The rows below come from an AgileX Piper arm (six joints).
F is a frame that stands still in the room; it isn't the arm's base.
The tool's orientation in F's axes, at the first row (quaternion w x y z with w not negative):
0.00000, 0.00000, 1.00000, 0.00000
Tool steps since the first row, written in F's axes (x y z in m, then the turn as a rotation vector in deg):
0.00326, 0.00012, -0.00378, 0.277, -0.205, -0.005
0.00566, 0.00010, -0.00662, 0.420, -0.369, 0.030
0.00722, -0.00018, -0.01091, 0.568, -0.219, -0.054
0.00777, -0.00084, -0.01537, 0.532, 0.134, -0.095
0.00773, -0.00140, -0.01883, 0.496, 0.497, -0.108
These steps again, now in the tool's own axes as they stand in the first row. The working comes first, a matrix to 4 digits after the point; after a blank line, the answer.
The tool's axes in the first row as the columns of a matrix, in F's axes (used below as rounded here):
-1.0000, 0.0000, 0.0000
0.0000, 1.0000, 0.0000
0.0000, 0.0000, -1.0000

-0.00326, 0.00012, 0.00378, -0.277, -0.205, 0.005
-0.00566, 0.00010, 0.00662, -0.420, -0.369, -0.030
-0.00722, -0.00018, 0.01091, -0.568, -0.219, 0.054
-0.00777, -0.00084, 0.01537, -0.532, 0.134, 0.095
-0.00773, -0.00140, 0.01883, -0.496, 0.497, 0.108

